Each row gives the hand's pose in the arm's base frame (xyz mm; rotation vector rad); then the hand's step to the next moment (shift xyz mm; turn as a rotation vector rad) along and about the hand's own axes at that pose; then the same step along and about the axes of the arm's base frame.
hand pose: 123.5 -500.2 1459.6 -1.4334 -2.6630 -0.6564
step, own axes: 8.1 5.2 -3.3 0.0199 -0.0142 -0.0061
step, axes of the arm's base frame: -0.9 7.6 6.7 -0.0238 0.0065 0.0054
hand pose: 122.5 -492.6 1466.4 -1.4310 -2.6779 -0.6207
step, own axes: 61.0 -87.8 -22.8 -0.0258 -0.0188 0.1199
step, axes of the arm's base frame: -109.1 -3.5 5.8 0.0174 0.0142 -0.1220
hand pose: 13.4 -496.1 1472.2 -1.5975 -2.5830 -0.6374
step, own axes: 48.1 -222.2 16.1 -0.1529 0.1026 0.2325
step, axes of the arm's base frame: -211.8 -39.1 -74.6 0.2022 -0.0061 -0.2169
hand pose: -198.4 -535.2 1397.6 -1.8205 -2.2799 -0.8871
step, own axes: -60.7 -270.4 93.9 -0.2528 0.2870 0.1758
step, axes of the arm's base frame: -204.8 -38.9 -205.4 0.3841 -0.0981 -0.1416
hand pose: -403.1 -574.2 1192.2 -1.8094 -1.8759 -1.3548
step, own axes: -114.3 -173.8 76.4 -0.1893 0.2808 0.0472
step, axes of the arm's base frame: -92.4 5.7 -201.3 0.3085 -0.1446 -0.0287
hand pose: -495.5 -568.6 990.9 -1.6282 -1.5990 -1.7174
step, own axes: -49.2 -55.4 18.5 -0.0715 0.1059 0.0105
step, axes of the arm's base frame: -18.6 11.9 -73.1 0.1126 -0.0606 -0.0091
